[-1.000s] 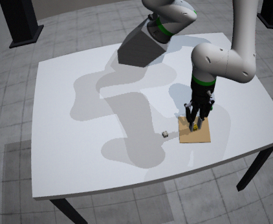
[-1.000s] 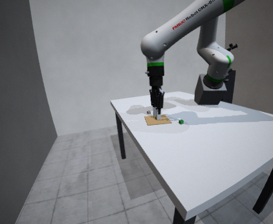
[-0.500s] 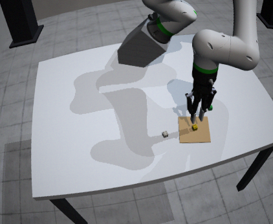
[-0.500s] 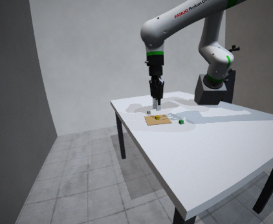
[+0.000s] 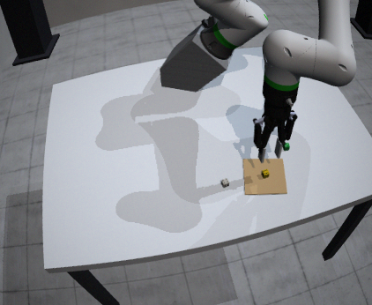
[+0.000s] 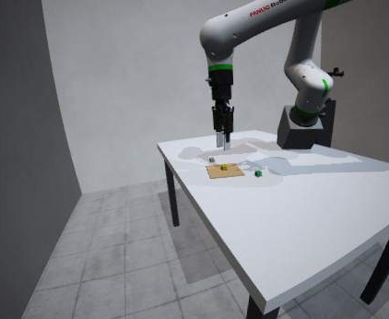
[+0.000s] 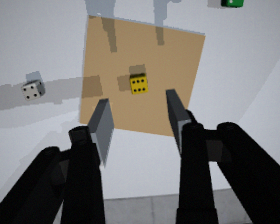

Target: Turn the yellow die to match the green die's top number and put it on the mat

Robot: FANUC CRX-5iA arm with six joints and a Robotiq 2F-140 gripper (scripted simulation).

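The yellow die lies 12 cm below my hand. The rest, counted from my hand: white die (2 cm ahead, 13 cm to the right, 12 cm below); then green die (11 cm behind, 10 cm to the left, 12 cm below); then tan mat (13 cm below).
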